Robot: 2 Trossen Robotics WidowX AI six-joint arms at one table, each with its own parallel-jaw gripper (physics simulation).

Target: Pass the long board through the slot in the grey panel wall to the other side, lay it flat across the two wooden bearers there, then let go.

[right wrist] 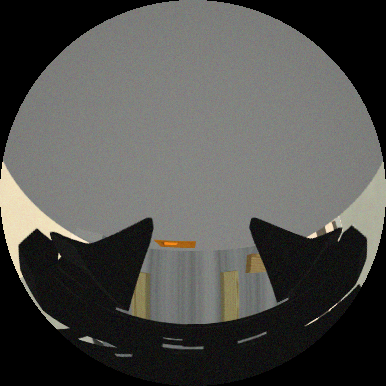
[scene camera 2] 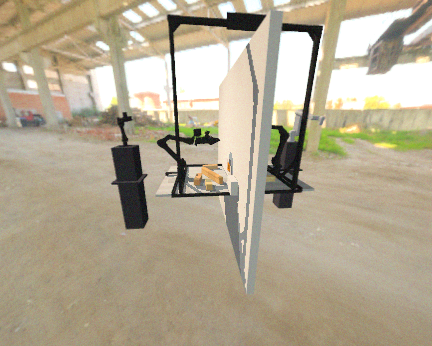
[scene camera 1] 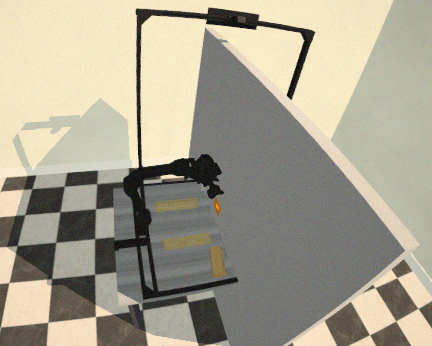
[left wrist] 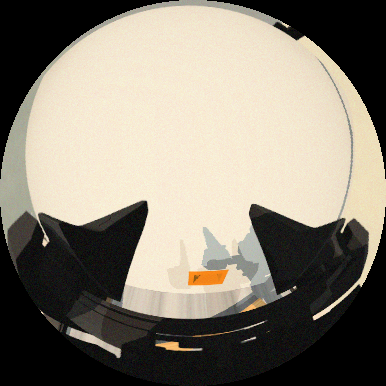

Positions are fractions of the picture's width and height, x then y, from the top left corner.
Scene:
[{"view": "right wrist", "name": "my right gripper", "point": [0.52, 0.58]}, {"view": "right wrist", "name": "grey panel wall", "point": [0.52, 0.32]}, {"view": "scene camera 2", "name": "grey panel wall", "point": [0.57, 0.28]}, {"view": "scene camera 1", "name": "grey panel wall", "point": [0.71, 0.67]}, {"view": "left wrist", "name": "my left gripper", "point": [0.52, 0.54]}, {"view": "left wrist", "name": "grey panel wall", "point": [0.52, 0.30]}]

